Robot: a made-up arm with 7 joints.
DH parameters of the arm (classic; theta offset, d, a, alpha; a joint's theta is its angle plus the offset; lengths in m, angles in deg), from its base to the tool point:
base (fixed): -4.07 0 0 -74.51
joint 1: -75.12 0.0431 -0.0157 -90
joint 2: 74 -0.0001 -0.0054 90
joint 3: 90 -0.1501 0.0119 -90
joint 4: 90 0.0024 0.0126 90
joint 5: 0 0.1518 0 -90
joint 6: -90 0 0.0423 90
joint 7: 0 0 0 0
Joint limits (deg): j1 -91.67..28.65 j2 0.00..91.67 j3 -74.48..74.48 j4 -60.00..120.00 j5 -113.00..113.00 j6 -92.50..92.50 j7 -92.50..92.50
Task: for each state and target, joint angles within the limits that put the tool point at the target. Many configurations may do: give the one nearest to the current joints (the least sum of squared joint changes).
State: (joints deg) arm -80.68 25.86 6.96 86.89 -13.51 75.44 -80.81
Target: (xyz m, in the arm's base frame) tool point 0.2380 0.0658 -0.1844
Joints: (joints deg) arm -79.68 16.88 9.90 107.17 -14.44 89.47 -80.81
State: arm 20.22 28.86 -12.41 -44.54 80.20 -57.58 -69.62
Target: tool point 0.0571 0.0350 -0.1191
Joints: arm 28.42 33.04 -8.30 -47.97 79.01 -60.08 -69.62
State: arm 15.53 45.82 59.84 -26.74 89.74 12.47 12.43
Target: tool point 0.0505 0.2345 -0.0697
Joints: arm 28.65 23.29 50.03 -26.07 89.80 11.38 12.43
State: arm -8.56 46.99 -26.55 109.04 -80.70 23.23 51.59
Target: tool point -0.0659 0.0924 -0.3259
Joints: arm -11.91 7.07 -19.77 104.80 -81.78 30.26 51.59
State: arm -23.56 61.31 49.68 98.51 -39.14 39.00 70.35
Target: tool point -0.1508 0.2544 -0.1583
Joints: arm 6.95 62.79 39.65 120.00 -32.70 59.05 70.35
